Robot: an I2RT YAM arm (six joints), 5 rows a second.
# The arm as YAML. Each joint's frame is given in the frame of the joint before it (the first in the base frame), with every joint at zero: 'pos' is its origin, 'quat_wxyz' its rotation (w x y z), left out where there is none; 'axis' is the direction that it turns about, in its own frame. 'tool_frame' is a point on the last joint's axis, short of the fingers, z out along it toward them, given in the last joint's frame.
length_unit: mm
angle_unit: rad
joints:
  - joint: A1
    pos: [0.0, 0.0, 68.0]
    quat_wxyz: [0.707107, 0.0, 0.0, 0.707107]
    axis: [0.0, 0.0, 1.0]
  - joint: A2
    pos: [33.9, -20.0, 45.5]
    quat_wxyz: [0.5, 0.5, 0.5, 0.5]
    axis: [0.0, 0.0, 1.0]
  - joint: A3
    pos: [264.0, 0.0, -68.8]
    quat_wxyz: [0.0, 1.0, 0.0, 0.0]
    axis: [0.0, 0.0, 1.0]
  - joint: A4
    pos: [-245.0, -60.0, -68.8]
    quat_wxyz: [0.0, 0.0, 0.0, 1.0]
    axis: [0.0, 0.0, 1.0]
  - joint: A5
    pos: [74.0, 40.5, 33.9]
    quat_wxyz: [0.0, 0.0, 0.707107, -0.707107]
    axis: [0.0, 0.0, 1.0]
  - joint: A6
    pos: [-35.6, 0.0, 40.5]
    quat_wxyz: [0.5, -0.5, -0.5, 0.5]
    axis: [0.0, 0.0, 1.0]
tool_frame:
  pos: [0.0, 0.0, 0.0]
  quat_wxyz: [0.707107, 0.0, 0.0, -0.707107]
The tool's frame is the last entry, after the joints.
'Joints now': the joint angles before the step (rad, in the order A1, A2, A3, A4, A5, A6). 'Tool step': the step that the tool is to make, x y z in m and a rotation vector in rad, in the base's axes. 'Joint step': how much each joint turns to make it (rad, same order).
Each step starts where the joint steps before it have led.
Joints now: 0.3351, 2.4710, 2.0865, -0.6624, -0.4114, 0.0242
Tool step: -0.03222, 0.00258, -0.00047, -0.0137, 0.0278, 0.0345
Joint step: 0.0260, -0.1217, -0.2129, 0.0564, -0.0012, -0.0099
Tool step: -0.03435, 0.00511, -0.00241, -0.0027, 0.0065, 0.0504
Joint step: 0.0355, -0.1118, -0.1999, 0.0752, -0.0068, -0.0145
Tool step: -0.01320, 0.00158, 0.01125, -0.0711, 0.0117, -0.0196
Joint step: 0.0194, -0.0484, -0.0228, -0.0612, 0.0717, 0.0087
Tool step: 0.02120, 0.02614, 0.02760, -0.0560, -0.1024, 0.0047
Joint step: 0.0381, 0.0740, 0.2254, -0.0861, 0.0988, -0.0137
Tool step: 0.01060, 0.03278, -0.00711, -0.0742, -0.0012, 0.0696
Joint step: 0.0515, 0.1404, 0.2243, -0.1278, 0.0503, -0.0481
